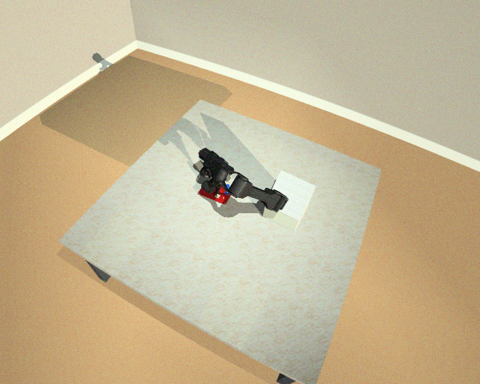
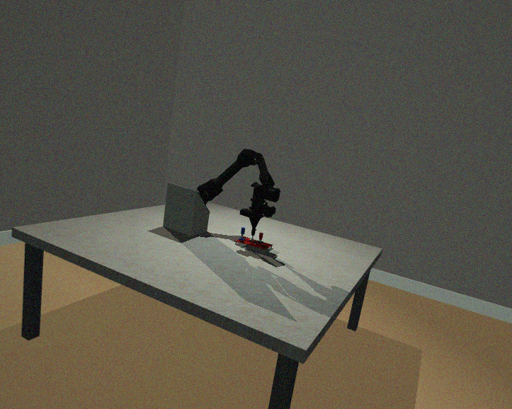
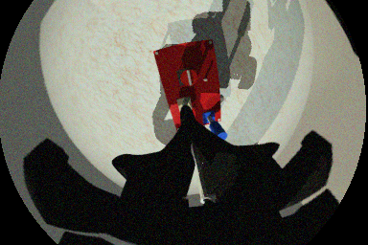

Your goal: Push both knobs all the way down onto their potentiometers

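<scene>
The red knob lies 5 cm ahead of my gripper tip and 2 cm below it.
</scene>
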